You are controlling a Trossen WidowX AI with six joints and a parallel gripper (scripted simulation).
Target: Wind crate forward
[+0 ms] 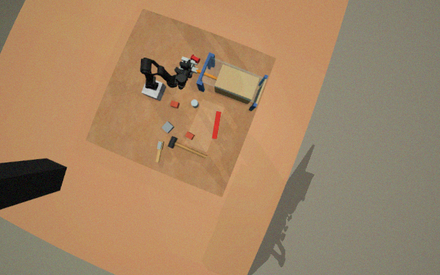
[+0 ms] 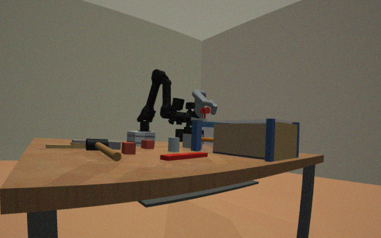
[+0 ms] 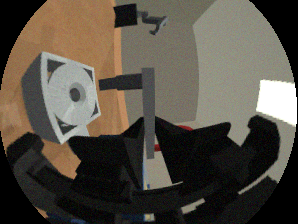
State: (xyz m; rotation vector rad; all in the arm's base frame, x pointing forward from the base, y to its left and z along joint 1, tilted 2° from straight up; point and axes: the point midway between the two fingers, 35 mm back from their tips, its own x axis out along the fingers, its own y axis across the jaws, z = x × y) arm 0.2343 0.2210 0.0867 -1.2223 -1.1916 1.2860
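My gripper tip is now 1 cm to the left of the winch handle, 1 cm below it and 1 cm short of it. From my gripper tip the other things lie so: red knob 5 cm ahead, 4 cm above; then clear-panelled cubby 36 cm ahead, 6 cm below, 2 cm to the right; then grey hand winch 15 cm below, 6 cm behind, 2 cm to the right.
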